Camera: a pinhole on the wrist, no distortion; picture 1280 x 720 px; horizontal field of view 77.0 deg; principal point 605.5 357.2 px. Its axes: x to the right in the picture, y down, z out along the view. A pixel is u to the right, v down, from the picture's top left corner.
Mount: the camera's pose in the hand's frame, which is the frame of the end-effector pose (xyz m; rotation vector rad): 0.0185 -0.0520 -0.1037 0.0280 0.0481 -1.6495
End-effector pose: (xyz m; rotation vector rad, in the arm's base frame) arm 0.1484 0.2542 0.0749 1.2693 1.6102 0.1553
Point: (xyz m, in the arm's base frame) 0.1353 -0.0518 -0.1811
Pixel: 1140.4 174.3
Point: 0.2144 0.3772 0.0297
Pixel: outside the picture
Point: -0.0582 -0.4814 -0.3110
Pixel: outside the picture
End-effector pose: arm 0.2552 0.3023 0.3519 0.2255 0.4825 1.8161
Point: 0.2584 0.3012 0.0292
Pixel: behind the camera
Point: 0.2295 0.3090 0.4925
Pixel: 69.8 240.6
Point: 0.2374 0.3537 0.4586
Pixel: 145.5 417.4
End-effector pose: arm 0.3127 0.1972 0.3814 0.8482 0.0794 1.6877
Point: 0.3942 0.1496 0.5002
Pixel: 389.5 311.2
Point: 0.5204 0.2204 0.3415
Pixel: 1190.4 275.9
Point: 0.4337 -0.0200 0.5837
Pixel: 349.3 92.0
